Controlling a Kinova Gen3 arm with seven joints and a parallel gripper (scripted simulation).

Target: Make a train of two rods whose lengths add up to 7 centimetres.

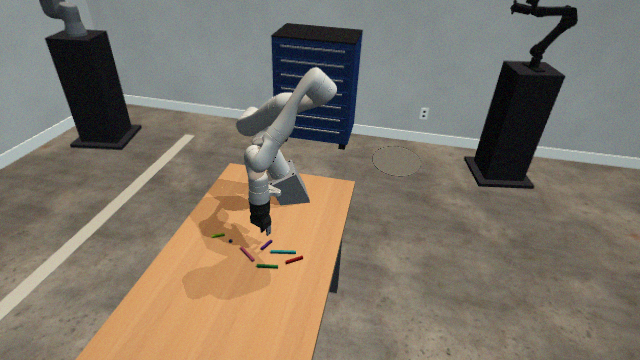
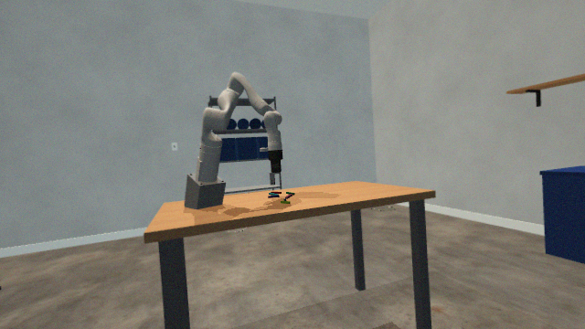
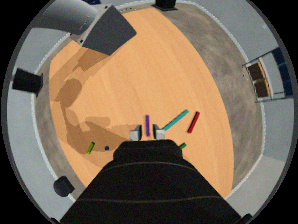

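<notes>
The purple rod is 8 cm below my hand. The rest, counted from my hand: turquoise rod (4 cm ahead, 7 cm to the left, 8 cm below); pink rod (6 cm ahead, 7 cm to the right, 8 cm below); green rod (12 cm ahead, 2 cm to the left, 8 cm below).
</notes>
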